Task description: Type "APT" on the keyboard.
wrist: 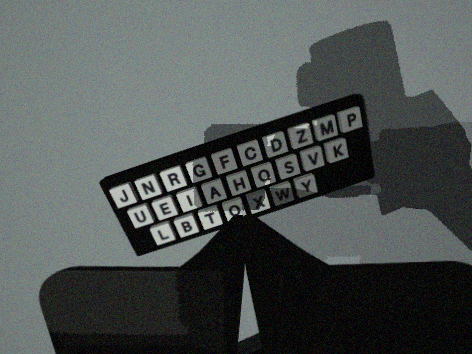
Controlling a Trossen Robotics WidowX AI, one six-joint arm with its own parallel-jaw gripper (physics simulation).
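Frame: origin at the arm's base, x ahead, y left, z up, level; metres.
Where they show: gripper, between the fingertips: (243, 225).
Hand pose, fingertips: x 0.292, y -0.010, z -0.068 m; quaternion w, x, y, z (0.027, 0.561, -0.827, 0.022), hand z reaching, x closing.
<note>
After its pixels a point has its place.
A black keyboard (357, 162) @(x 0.260, y -0.104, z -0.151 m) with pale letter keys lies tilted across the middle of the wrist view, its right end higher in the picture. The A key (214, 192) @(x 0.282, y 0.005, z -0.146 m) is in the middle row, in shade. The P key (351, 119) @(x 0.295, y -0.105, z -0.146 m) is at the right end of the top row. The T key (210, 218) @(x 0.264, y 0.016, z -0.146 m) is in the bottom row, brightly lit. My gripper (243, 225) @(x 0.292, y -0.010, z -0.068 m) is shut and empty. Its tips overlap the keyboard's lower edge in view, just right of the T key, and cover part of the O key (234, 209) @(x 0.264, y -0.004, z -0.146 m). The gap between tips and keys cannot be judged.
The keyboard lies on a plain grey surface (100, 90) @(x 0.376, y 0.050, z -0.162 m). Dark shadows (357, 65) @(x 0.327, y -0.126, z -0.162 m) of the arm fall across the surface at the upper right and over several keys. The gripper's dark body fills the bottom of the view.
</note>
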